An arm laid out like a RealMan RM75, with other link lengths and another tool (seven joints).
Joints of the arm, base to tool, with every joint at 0 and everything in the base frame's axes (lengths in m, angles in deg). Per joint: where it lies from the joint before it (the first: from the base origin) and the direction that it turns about. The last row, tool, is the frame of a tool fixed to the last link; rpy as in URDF.
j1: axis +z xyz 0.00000 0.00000 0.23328
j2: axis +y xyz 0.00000 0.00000 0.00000
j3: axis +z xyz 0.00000 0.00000 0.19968
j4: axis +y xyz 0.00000 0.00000 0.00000
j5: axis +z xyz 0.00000 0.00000 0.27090
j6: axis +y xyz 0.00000 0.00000 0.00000
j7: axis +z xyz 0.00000 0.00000 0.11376
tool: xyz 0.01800 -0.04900 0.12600 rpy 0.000 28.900 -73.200
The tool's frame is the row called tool.
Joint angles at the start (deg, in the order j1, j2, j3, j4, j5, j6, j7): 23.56 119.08 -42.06 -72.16 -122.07 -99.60 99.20
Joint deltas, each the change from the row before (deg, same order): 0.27 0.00 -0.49 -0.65 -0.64 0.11 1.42; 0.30 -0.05 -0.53 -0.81 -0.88 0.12 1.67; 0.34 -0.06 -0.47 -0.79 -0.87 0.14 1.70; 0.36 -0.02 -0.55 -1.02 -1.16 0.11 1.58; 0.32 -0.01 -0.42 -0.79 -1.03 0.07 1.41; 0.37 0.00 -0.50 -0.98 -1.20 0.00 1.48
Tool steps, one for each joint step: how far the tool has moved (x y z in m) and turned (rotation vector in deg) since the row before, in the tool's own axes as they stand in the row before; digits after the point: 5 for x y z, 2 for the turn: -0.00047 -0.00152 0.00030 -0.89 0.37 0.10; 0.00035 -0.00149 -0.00013 -1.11 0.62 0.08; 0.00063 -0.00186 -0.00032 -1.03 0.68 0.15; 0.00086 -0.00212 -0.00063 -1.07 0.89 -0.22; 0.00084 -0.00136 -0.00052 -0.97 0.77 -0.05; 0.00078 -0.00189 -0.00096 -1.02 0.89 -0.24
